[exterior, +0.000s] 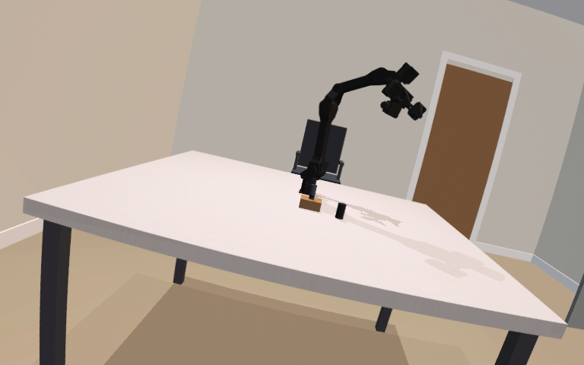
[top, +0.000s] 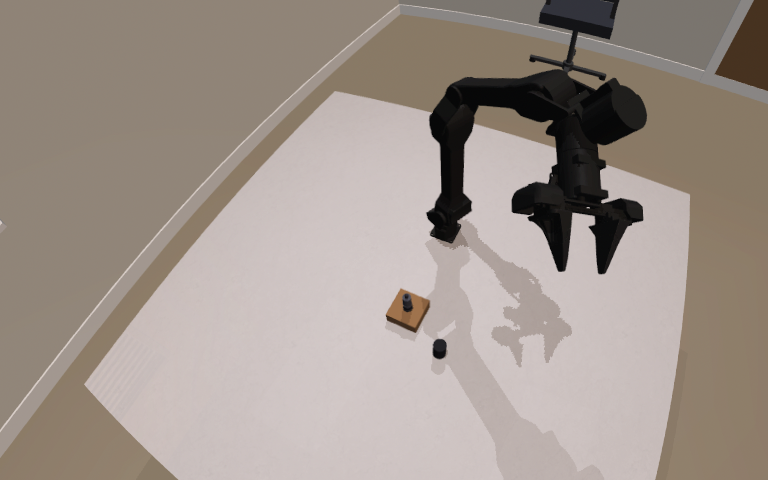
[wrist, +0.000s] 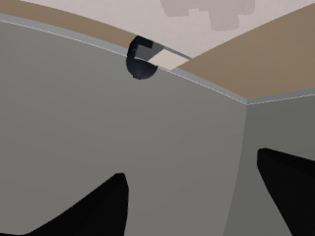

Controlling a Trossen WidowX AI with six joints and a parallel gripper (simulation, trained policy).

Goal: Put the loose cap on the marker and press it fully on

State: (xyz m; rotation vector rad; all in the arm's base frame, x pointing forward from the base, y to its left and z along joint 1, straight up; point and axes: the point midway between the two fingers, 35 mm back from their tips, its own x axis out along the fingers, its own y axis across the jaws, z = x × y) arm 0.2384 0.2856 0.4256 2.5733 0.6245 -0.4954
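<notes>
Now: gripper tip 380 mm above the black cap, 170 mm to the left of it and 40 mm short of it. From my gripper tip the other things lie so: brown holder block: 390 mm below, 280 mm to the right, 10 mm behind.
</notes>
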